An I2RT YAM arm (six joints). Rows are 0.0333 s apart.
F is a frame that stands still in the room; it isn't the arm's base.
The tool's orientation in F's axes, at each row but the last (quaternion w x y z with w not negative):
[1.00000 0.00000 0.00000 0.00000]
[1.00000 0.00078 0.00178 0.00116]
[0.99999 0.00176 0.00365 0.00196]
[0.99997 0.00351 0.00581 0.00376]
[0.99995 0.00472 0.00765 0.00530]
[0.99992 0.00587 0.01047 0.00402]
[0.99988 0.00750 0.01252 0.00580]
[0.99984 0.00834 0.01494 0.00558]
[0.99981 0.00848 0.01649 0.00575]
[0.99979 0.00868 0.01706 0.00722]
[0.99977 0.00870 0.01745 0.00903]
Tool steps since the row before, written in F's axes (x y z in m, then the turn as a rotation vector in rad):
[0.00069 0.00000 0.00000 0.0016 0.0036 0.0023]
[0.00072 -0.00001 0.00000 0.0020 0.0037 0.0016]
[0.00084 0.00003 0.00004 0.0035 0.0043 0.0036]
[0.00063 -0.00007 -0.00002 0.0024 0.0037 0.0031]
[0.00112 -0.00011 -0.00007 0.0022 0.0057 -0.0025]
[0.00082 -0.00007 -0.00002 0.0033 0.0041 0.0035]
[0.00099 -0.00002 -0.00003 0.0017 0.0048 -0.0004]
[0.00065 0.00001 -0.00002 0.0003 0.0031 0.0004]
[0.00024 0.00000 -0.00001 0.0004 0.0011 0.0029]
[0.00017 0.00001 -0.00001 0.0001 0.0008 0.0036]
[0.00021 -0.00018 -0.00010 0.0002 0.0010 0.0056]
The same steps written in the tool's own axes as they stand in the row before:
[0.00069 0.00000 0.00000 0.0016 0.0036 0.0023]
[0.00072 -0.00001 0.00000 0.0020 0.0037 0.0016]
[0.00084 0.00003 0.00005 0.0035 0.0043 0.0036]
[0.00063 -0.00007 -0.00001 0.0024 0.0037 0.0031]
[0.00112 -0.00012 -0.00005 0.0023 0.0057 -0.0025]
[0.00082 -0.00008 0.00000 0.0033 0.0041 0.0035]
[0.00099 -0.00003 0.00000 0.0018 0.0048 -0.0004]
[0.00065 0.00000 0.00000 0.0003 0.0031 0.0004]
[0.00024 0.00000 0.00000 0.0003 0.0011 0.0029]
[0.00017 0.00001 0.00000 0.0000 0.0009 0.0036]
[0.00021 -0.00019 -0.00009 0.0000 0.0011 0.0056]

